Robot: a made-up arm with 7 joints. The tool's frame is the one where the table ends. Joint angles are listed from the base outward.
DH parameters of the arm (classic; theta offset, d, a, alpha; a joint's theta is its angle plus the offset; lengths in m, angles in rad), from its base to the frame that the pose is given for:
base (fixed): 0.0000 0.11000 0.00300 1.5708
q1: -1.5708 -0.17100 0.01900 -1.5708
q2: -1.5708 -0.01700 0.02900 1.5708
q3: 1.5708 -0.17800 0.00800 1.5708
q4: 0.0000 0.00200 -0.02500 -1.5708
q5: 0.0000 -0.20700 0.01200 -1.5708
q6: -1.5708 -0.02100 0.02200 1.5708
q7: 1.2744 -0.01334 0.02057 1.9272
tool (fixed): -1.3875 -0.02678 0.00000 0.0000
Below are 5 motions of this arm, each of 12 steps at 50 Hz.
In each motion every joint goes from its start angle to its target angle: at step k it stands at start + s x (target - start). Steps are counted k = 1, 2, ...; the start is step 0. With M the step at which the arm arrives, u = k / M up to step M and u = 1 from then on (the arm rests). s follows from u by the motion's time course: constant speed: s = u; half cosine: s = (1 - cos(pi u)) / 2; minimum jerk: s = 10 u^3 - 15 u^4 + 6 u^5.
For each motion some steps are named. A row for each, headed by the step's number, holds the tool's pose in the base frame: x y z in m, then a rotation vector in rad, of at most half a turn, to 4 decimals.
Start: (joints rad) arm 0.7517 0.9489 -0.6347 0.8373 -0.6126 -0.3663 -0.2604
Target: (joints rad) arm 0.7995 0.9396 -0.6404 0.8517 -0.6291 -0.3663 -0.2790
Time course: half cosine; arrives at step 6
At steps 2, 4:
2: 0.2814 0.3586 -0.0357 1.4509 -1.4269 -0.6927
4: 0.2857 0.3559 -0.0293 1.4638 -1.4608 -0.6841

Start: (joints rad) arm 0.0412 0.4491 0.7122 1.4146 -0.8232 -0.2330 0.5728
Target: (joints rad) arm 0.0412 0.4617 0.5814 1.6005 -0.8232 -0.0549 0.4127
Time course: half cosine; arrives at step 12
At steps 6, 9, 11, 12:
6: 0.1789 0.3426 -0.0507 1.2059 -0.9905 -0.2111
9: 0.1837 0.3304 -0.0396 1.2602 -1.0400 -0.1827
11: 0.1852 0.3257 -0.0356 1.2790 -1.0589 -0.1716
12: 0.1853 0.3251 -0.0351 1.2814 -1.0614 -0.1701

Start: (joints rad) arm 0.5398 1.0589 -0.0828 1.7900 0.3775 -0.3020 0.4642
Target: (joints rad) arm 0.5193 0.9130 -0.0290 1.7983 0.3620 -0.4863 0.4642
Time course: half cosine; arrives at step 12
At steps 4, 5, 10, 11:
4: 0.2390 0.2658 0.1004 0.3460 -2.0652 -0.6824
5: 0.2391 0.2644 0.0995 0.3294 -2.0942 -0.6810
10: 0.2391 0.2581 0.0954 0.2552 -2.2293 -0.6679
11: 0.2391 0.2575 0.0950 0.2489 -2.2412 -0.6662

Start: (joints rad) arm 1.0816 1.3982 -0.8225 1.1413 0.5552 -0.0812 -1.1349
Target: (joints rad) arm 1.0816 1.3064 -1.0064 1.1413 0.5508 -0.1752 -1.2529
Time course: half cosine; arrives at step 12
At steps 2, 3, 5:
2: 0.2228 0.4067 0.0987 1.5544 -1.7674 1.2292
3: 0.2248 0.4051 0.0954 1.5489 -1.7713 1.2219
5: 0.2300 0.4006 0.0861 1.5324 -1.7821 1.2015

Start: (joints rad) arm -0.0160 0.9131 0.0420 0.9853 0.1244 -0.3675 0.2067
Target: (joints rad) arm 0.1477 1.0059 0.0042 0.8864 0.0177 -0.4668 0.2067
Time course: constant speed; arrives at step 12
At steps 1, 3, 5, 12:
1: 0.1594 0.3983 -0.1081 0.7645 -1.0854 -0.1033
3: 0.1633 0.4026 -0.1030 0.7900 -1.1033 -0.1218
5: 0.1669 0.4069 -0.0977 0.8158 -1.1205 -0.1400
12: 0.1777 0.4222 -0.0780 0.9072 -1.1740 -0.2010

